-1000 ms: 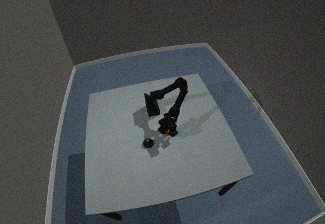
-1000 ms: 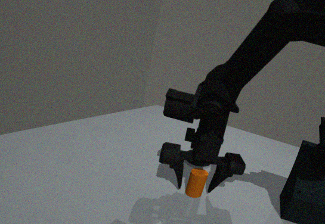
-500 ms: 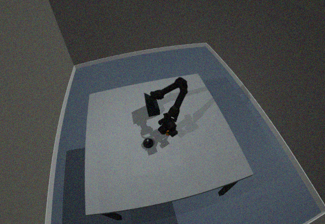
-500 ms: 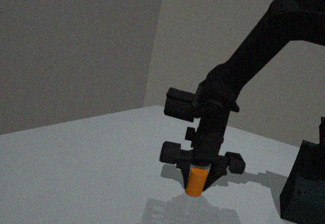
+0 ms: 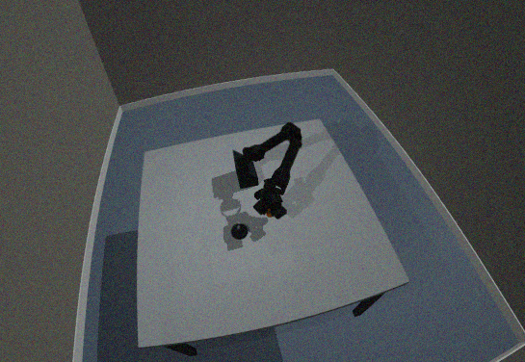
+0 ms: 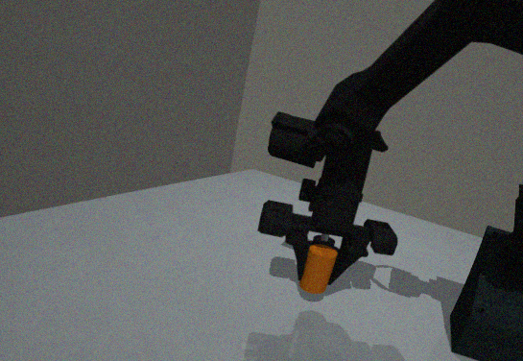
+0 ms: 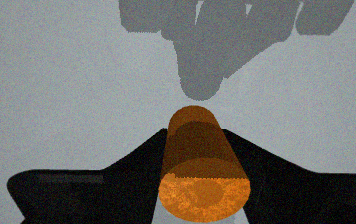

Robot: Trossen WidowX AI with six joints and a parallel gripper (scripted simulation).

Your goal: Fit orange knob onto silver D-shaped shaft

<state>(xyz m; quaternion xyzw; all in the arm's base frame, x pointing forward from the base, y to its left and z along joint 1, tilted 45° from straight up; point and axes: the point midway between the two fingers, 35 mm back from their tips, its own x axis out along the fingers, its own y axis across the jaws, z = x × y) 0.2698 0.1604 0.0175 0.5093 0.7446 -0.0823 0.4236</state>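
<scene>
Now: the round dark pedestal 7 cm ahead of my gripper tip, 16 cm to the right of it and 1 cm below it. Round my gripper tip: orange knob (4 cm above).
</scene>
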